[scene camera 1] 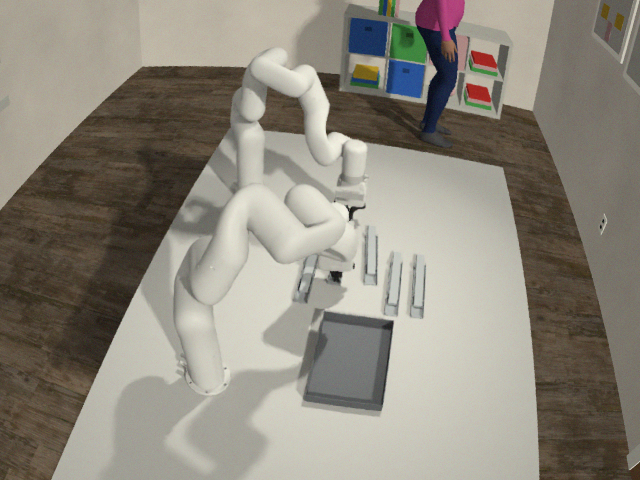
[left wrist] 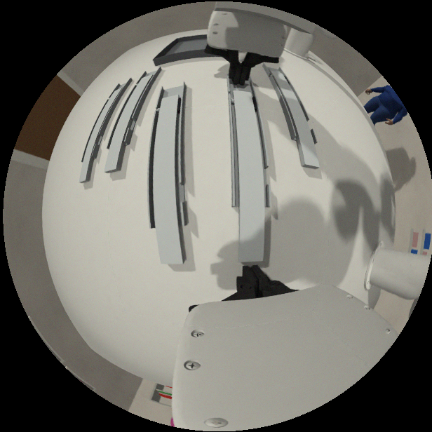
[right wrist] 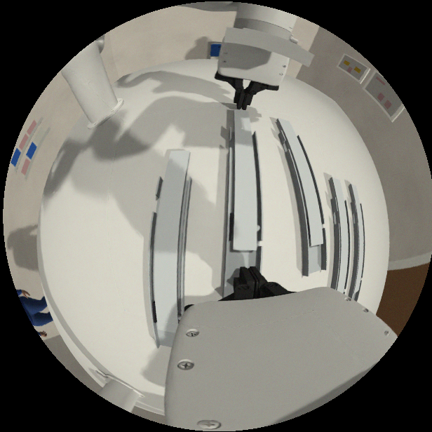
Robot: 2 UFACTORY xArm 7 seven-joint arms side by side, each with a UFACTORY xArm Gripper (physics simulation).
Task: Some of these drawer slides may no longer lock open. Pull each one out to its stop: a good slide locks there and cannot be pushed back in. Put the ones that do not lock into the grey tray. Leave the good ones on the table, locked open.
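Frame: origin at the left arm's base, x ahead, y left, z up, level; metres.
Seen in the pictures: right gripper, between the fingertips: (scene camera 1: 336,277); right arm's base, origin of its link: (scene camera 1: 208,377).
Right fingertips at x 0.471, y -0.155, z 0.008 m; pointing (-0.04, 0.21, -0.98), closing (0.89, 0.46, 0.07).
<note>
Pixels of each thing's top centre, then the offset from my right fingertips to it.
- leftmost slide, centre of its top: (scene camera 1: 310,264) dy -0.004, dx -0.094, dz +0.003 m
- grey tray, centre of its top: (scene camera 1: 352,356) dy -0.244, dx +0.211, dz +0.022 m
Five grey drawer slides lie on the table. The slide between my grippers (left wrist: 251,175) (right wrist: 245,185) has its inner member displaced toward my left gripper; my arm hides it in the scene view. Others are the leftmost slide (scene camera 1: 308,273) (left wrist: 297,122) (right wrist: 172,225), a slide right of centre (scene camera 1: 370,253) (left wrist: 167,175) and two at the right (scene camera 1: 394,279) (scene camera 1: 418,281). My left gripper (scene camera 1: 353,211) (left wrist: 248,277) is shut and empty just beyond the inner member's end. My right gripper (scene camera 1: 334,277) (right wrist: 245,278) is shut at the bare channel end; exact contact is unclear. The grey tray (scene camera 1: 343,405) is empty.
My right arm (scene camera 1: 289,232) reaches low across the table, over the left part of the slide row. The tray stands in front of the slides in the scene view. A person (scene camera 1: 439,67) stands beyond the table's far edge, by a shelf unit (scene camera 1: 506,82).
</note>
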